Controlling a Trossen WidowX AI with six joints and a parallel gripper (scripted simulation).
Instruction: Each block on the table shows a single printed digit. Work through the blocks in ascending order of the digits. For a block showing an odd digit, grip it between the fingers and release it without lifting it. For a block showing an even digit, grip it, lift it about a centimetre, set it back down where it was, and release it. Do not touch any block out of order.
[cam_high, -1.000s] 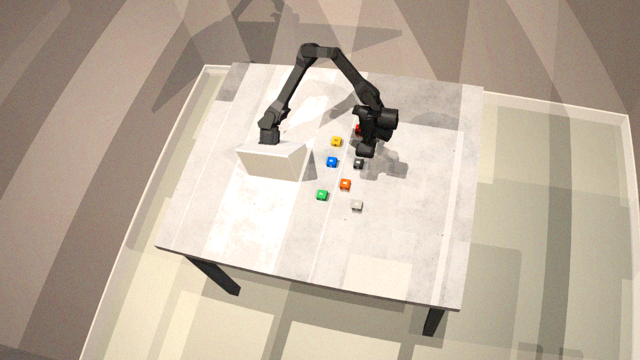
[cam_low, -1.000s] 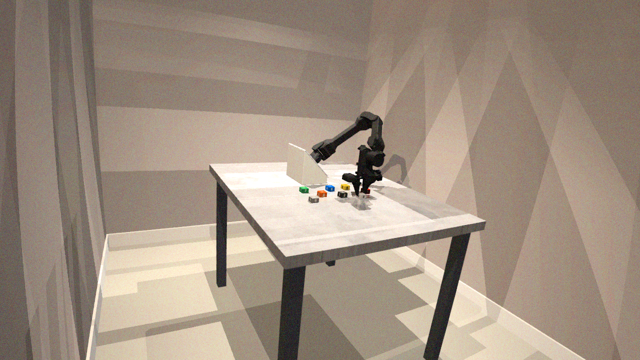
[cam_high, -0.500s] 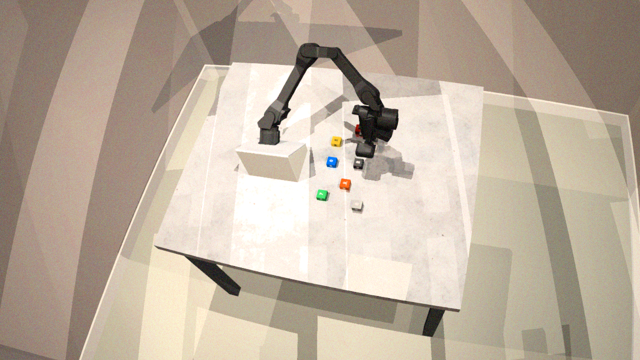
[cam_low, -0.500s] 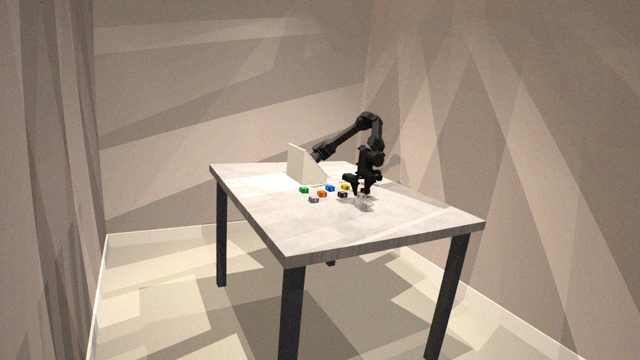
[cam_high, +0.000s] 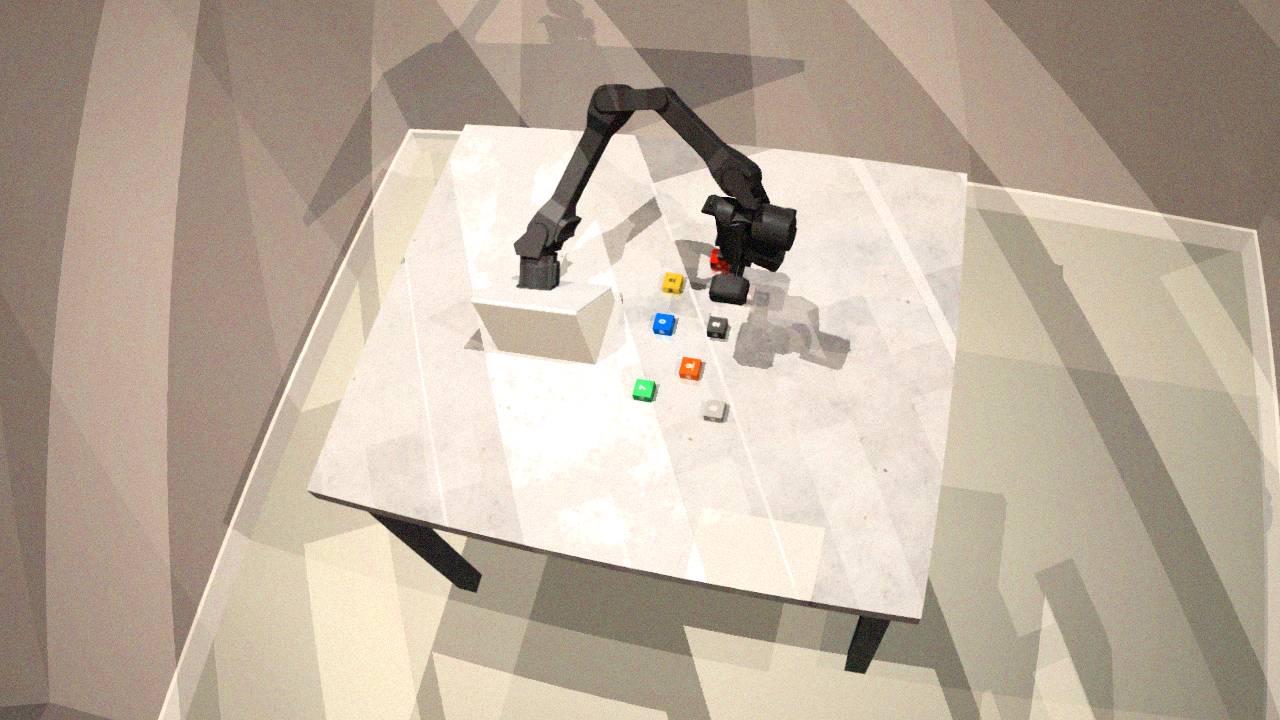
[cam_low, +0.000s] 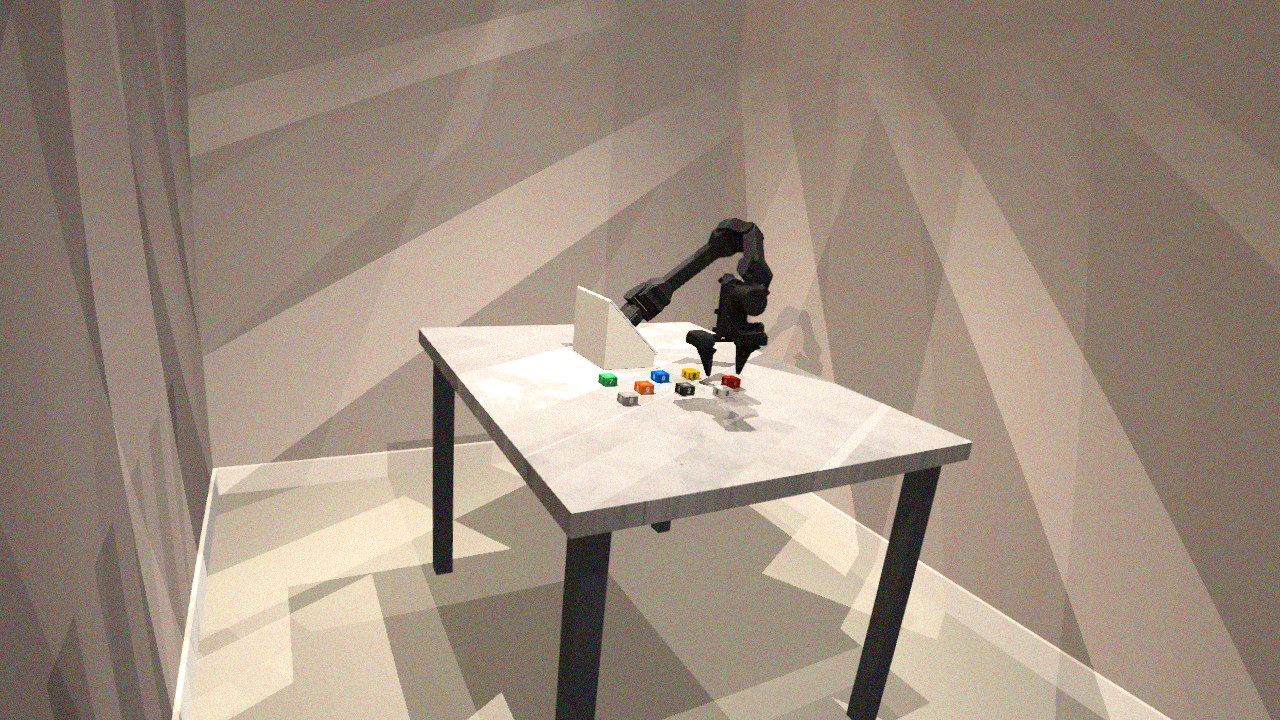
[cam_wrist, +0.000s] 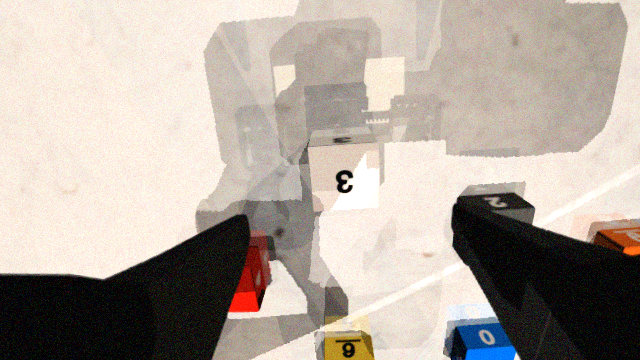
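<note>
My gripper tip is now 10 mm short of the white 3 block and 40 mm above it. From my gripper tip the other things lie so: yellow block (130 mm behind, 10 mm to the left, 40 mm below); dark grey 2 block (40 mm behind, 80 mm to the right, 40 mm below); red 4 block (50 mm behind, 70 mm to the left, 40 mm below).
</note>
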